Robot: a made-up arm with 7 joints.
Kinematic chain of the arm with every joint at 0, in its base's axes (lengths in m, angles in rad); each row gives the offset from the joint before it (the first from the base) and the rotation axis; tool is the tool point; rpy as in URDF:
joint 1: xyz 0 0 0.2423 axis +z
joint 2: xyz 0 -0.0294 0.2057 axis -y
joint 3: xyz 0 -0.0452 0.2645 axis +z
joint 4: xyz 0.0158 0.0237 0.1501 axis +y
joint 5: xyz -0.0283 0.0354 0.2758 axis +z
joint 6: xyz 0 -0.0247 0.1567 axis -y
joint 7: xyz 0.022 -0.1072 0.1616 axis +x
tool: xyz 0 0 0 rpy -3.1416 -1.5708 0
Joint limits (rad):
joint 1: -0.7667..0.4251
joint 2: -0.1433..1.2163
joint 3: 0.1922..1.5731
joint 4: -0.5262..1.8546
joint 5: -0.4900..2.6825
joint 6: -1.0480..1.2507
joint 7: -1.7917..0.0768
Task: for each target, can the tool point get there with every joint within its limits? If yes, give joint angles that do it. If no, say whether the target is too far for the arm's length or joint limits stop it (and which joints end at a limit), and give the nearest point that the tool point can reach.
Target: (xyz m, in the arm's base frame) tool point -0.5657 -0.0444 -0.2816
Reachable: no: joint limits stop it (at a limit: joint 1, joint 2, joint 3, joint 4, joint 6) | nearest point -0.4884 0.2342 0.3011 | short by 0.651 m
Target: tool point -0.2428 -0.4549 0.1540
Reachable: no: joint limits stop it (at a limit: joint 1, joint 2, joint 4, joint 5, joint 6) | nearest point -0.6312 -0.6012 0.3572 | short by 0.462 m
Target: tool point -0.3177 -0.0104 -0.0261
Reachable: no: joint limits stop it (at a limit: joint 1, joint 2, joint 3, joint 4, joint 6) | nearest point -0.4175 0.2455 0.3000 | short by 0.426 m
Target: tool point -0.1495 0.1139 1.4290
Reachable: yes | joints -0.6587 0.2554 0.4467 -0.0870 1.9882 0.6635 -1.5839
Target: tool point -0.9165 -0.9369 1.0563
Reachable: no: too far | nearest point -0.6699 -0.6363 0.8827 | short by 0.426 m
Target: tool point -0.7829 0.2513 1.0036
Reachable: yes | joints -0.3188 0.9286 1.0356 -0.2082 2.3243 0.8051 -0.9117
